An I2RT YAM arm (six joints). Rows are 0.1 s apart.
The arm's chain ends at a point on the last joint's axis. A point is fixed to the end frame.
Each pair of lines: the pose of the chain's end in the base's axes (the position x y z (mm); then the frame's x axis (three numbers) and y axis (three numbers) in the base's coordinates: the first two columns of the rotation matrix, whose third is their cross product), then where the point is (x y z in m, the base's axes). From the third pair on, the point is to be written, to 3 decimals.
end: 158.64 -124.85 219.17 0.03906 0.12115 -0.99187 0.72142 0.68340 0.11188
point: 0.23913 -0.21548 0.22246
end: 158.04 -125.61 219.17 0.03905 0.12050 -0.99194 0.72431 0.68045 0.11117
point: 0.23816 -0.21657 0.22246
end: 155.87 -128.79 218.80 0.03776 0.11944 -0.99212 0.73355 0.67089 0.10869
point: 0.235 -0.221 0.222
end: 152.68 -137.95 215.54 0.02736 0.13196 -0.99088 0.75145 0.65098 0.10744
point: 0.229 -0.232 0.216
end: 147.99 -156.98 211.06 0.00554 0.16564 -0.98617 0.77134 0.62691 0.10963
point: 0.222 -0.253 0.207
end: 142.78 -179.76 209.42 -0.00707 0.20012 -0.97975 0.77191 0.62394 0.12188
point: 0.217 -0.275 0.201
